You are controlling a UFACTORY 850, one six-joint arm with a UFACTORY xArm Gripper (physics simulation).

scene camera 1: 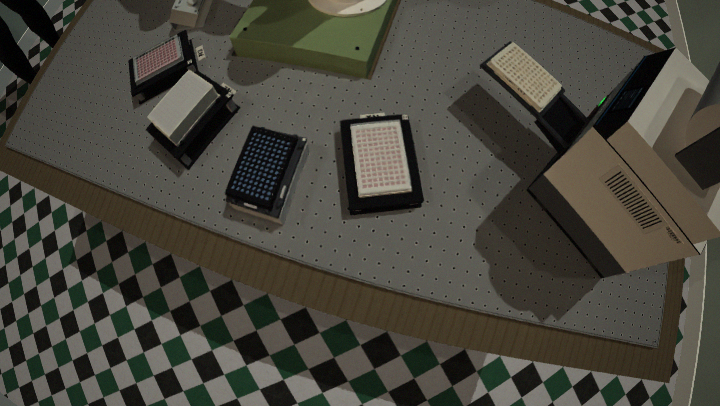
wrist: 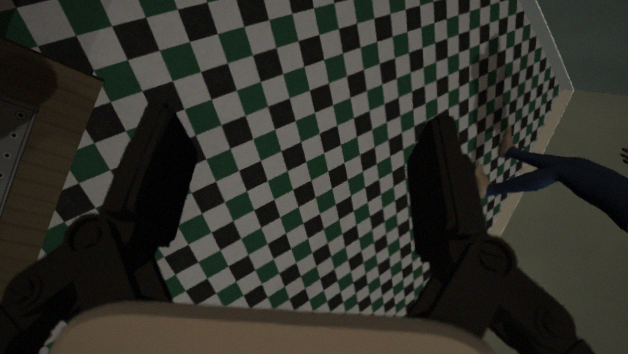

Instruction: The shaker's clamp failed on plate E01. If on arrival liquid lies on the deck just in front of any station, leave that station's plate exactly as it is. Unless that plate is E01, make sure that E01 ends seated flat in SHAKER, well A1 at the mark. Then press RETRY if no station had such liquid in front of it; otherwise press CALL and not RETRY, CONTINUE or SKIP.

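Note:
My gripper (wrist: 300, 133) is open and empty in the wrist view, with floor showing between its fingers. In the scene view, a white plate with pink wells (scene camera 1: 381, 158) lies in a black nest (scene camera 1: 385, 204) at the centre. To its left, a black plate with blue wells (scene camera 1: 262, 163) sits on a grey-sided base (scene camera 1: 291, 176). A tall white plate (scene camera 1: 182, 103) stands on a black holder (scene camera 1: 204, 137). Another pink-welled plate (scene camera 1: 157, 60) is at the far left. A cream plate (scene camera 1: 526, 75) lies on the tray at the right. Labels are unreadable; E01, SHAKER and liquid cannot be made out.
A beige instrument (scene camera 1: 620, 201) stands at the right, its black tray (scene camera 1: 562, 118) reaching out. A green block (scene camera 1: 307, 42) is at the back. A small grey box (scene camera 1: 186, 12) is at the upper left. Dark shadows lie on the perforated deck (scene camera 1: 438, 262). The wooden table edge (wrist: 65, 125) shows in the wrist view.

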